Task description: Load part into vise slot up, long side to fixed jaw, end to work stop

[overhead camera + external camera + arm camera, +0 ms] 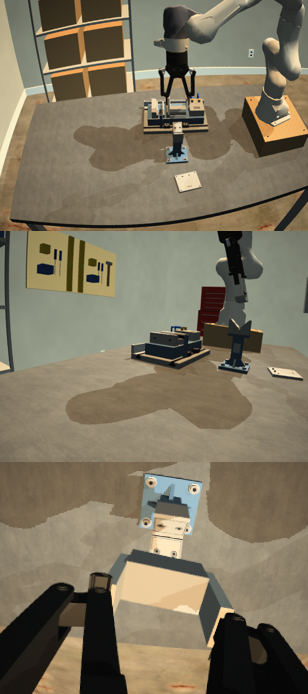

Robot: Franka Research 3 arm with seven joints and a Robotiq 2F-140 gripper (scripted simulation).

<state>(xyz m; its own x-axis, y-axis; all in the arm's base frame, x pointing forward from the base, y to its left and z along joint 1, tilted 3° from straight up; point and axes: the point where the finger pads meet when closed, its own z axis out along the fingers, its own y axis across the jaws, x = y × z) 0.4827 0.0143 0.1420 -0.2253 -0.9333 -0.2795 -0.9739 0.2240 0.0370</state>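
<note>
Now: hand 10 mm to the right of the part and 20 mm above it. From my hand the other things lie so: moving jaw: 20 mm behind, 220 mm to the right, 180 mm below; work stop rod: 30 mm ahead, 180 mm to the right, 170 mm below; cylinder rod: 70 mm behind, 210 mm to the right, 180 mm below.
</note>
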